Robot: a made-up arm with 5 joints. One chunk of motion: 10 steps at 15 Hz.
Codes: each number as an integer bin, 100 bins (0 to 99) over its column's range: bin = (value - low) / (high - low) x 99, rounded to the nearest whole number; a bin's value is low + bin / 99 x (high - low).
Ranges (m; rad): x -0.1..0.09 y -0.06..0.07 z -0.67..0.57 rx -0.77..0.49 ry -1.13..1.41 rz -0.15..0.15
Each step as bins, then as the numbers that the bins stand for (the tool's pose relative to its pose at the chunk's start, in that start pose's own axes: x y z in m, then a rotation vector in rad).
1 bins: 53 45 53 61 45 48
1 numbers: 0.0017 -0.0009 -0.0062 0.0064 0.0245 -0.0045
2 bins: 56 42 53 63 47 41
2 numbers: 0.0075 -0.0048 -0.0062 0.0318 0.0759 -0.0258
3 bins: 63 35 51 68 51 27
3 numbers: 0.0209 -0.0140 -0.0312 0.0955 0.1785 -0.0682
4 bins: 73 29 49 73 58 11
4 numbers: 0.0401 -0.0219 -0.0563 0.1591 0.3581 -0.1167
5 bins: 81 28 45 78 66 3
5 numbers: 0.0555 -0.0232 -0.1064 0.2227 0.5633 -0.1409
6 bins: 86 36 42 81 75 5
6 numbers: 0.0651 -0.0127 -0.1439 0.2609 0.7942 -0.1348
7 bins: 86 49 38 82 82 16
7 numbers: 0.0651 0.0043 -0.1940 0.2736 0.9738 -0.1015
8 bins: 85 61 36 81 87 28
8 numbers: 0.0631 0.0201 -0.2191 0.2609 1.1021 -0.0652
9 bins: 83 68 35 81 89 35
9 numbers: 0.0593 0.0293 -0.2316 0.2609 1.1534 -0.0439
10 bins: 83 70 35 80 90 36
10 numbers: 0.0593 0.0319 -0.2316 0.2482 1.1791 -0.0409
